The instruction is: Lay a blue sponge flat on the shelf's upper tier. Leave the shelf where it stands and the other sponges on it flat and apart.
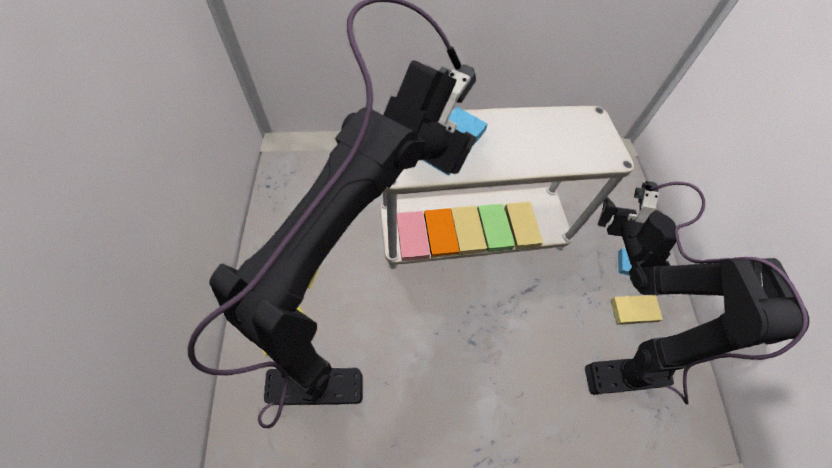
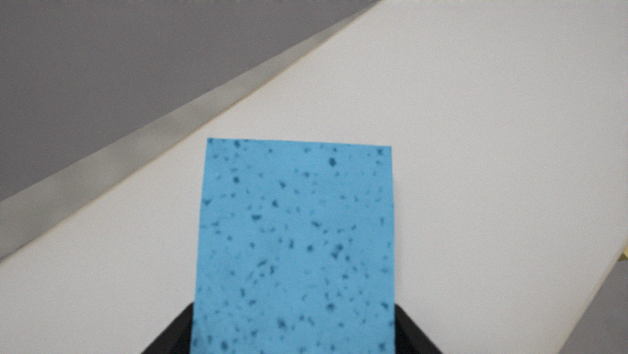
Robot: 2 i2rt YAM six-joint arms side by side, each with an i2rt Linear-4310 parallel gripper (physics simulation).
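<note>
A speckled blue sponge (image 1: 470,121) (image 2: 300,225) is between the fingers of my left gripper (image 1: 463,129) (image 2: 295,314), which is shut on its two sides. It is over the left part of the shelf's white upper tier (image 1: 546,139) (image 2: 500,125), broad face up; any gap beneath it cannot be told. The arm hides part of it. On the lower tier (image 1: 552,221), pink (image 1: 413,234), orange (image 1: 442,231), yellow (image 1: 468,228), green (image 1: 495,225) and yellow (image 1: 523,224) sponges lie flat in a row. My right gripper (image 1: 628,200) is open beyond the shelf's right end.
Another blue sponge (image 1: 624,261) lies on the floor, partly hidden under the right arm. A yellow sponge (image 1: 638,308) lies in front of it. Bits of yellow show behind the left arm. Shelf posts (image 1: 594,204) stand at the corners, and a wall rises behind the shelf.
</note>
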